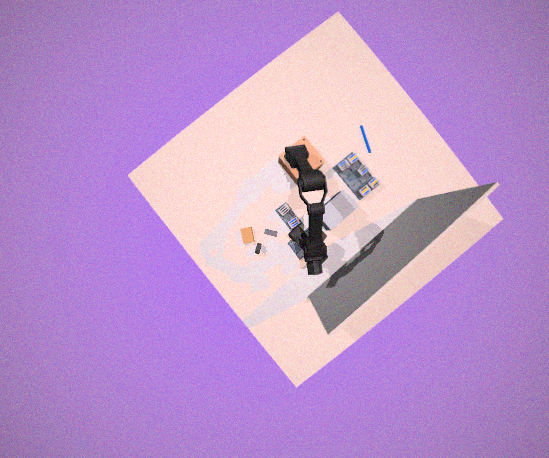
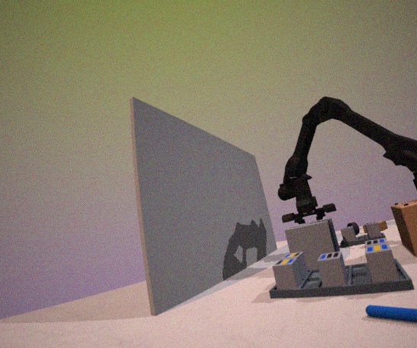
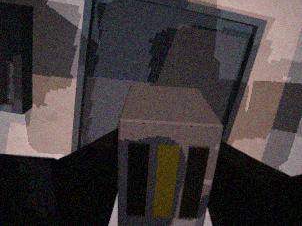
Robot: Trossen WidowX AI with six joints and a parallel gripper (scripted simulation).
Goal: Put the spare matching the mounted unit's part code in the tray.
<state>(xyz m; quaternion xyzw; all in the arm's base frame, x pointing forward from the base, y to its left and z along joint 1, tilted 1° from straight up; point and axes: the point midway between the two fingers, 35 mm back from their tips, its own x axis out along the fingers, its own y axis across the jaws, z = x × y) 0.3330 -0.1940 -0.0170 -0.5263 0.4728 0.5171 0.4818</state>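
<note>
The dark tray is 40 mm below my gripper tip. From my gripper tip the other things lie so: tall grey panel 190 mm ahead, 210 mm to the left, 190 mm above; mounted unit 40 mm behind, 210 mm to the left, 10 mm above; blue stick 210 mm behind, 540 mm to the left, 30 mm below.
</note>
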